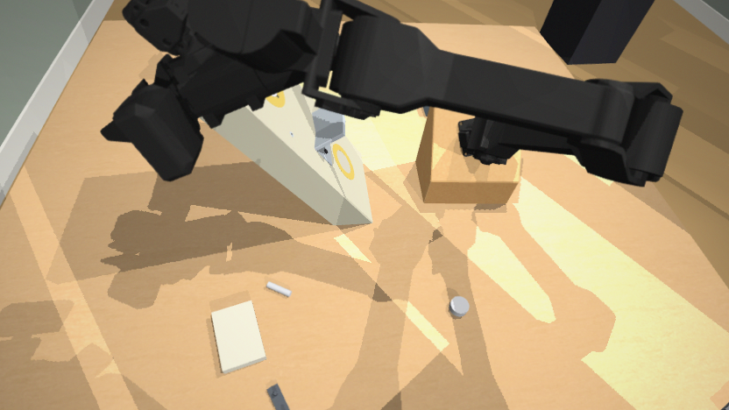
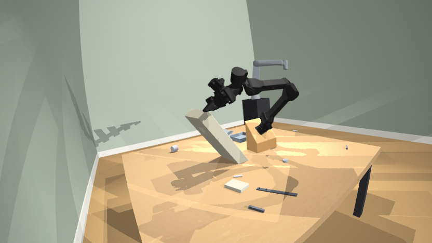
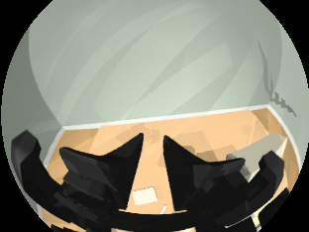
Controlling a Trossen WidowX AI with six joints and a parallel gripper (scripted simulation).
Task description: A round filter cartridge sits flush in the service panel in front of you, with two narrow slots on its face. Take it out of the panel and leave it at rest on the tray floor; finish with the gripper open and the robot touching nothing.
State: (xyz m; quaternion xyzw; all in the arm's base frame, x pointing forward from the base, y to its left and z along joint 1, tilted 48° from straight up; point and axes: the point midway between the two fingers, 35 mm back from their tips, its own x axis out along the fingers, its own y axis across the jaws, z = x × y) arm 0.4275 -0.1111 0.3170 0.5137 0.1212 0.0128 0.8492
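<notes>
The round grey filter cartridge lies 19 cm to the right of my gripper tip, 13 cm behind it and 10 cm below it. The rest, counted from my gripper tip: grey bracket: 23 cm behind, 19 cm below, 18 cm to the right; then cream service panel: 18 cm to the right, 18 cm below, 18 cm behind; then blue-grey tray: 58 cm behind, 43 cm to the right, 32 cm below.
</notes>
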